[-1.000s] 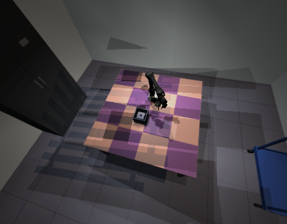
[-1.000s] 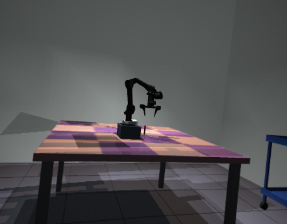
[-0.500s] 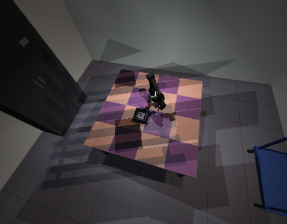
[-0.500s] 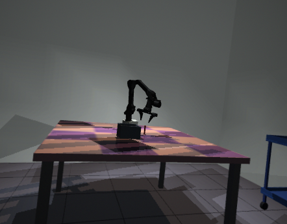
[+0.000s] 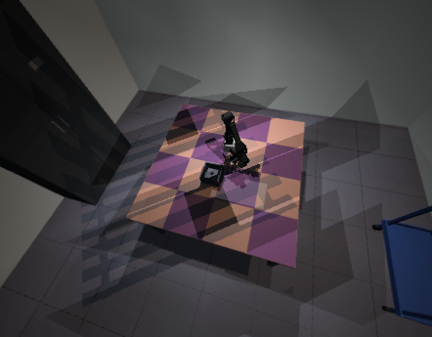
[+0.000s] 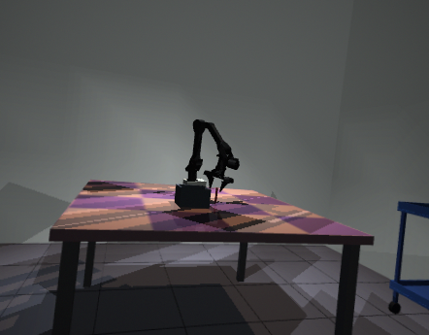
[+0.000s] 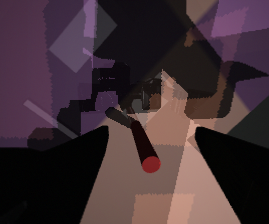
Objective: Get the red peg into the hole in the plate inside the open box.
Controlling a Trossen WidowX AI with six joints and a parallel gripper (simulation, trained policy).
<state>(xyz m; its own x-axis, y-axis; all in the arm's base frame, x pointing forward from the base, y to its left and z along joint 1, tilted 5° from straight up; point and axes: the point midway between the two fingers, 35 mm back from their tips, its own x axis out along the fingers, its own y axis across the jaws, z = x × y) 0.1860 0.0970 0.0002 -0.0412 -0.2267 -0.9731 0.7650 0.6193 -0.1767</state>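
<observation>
Now: gripper tip 1 cm past the red peg, 2 cm to the right of it and 2 cm above it. Also, from my gripper tip: dark box (14 cm ahead, 19 cm to the right, 4 cm below); plate (14 cm ahead, 19 cm to the right, 2 cm below).
</observation>
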